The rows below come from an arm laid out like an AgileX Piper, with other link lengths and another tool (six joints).
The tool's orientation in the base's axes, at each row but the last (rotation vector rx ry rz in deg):
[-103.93, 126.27, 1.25]
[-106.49, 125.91, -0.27]
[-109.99, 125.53, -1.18]
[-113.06, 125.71, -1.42]
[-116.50, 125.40, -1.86]
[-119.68, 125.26, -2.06]
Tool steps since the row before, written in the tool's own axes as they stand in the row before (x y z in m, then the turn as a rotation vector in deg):
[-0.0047, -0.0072, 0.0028, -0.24, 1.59, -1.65]
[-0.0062, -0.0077, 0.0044, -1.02, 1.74, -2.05]
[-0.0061, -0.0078, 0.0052, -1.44, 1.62, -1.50]
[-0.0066, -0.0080, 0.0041, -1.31, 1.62, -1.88]
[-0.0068, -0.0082, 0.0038, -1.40, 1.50, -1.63]
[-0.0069, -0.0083, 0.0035, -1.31, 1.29, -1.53]
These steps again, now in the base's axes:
[0.0083, 0.0035, -0.0004, -1.84, 0.25, 1.37]
[0.0092, 0.0054, -0.0017, -1.95, 0.96, 1.88]
[0.0093, 0.0056, -0.0028, -1.68, 1.43, 1.43]
[0.0091, 0.0061, -0.0021, -1.75, 1.26, 1.79]
[0.0091, 0.0064, -0.0021, -1.60, 1.36, 1.57]
[0.0089, 0.0067, -0.0022, -1.38, 1.27, 1.48]

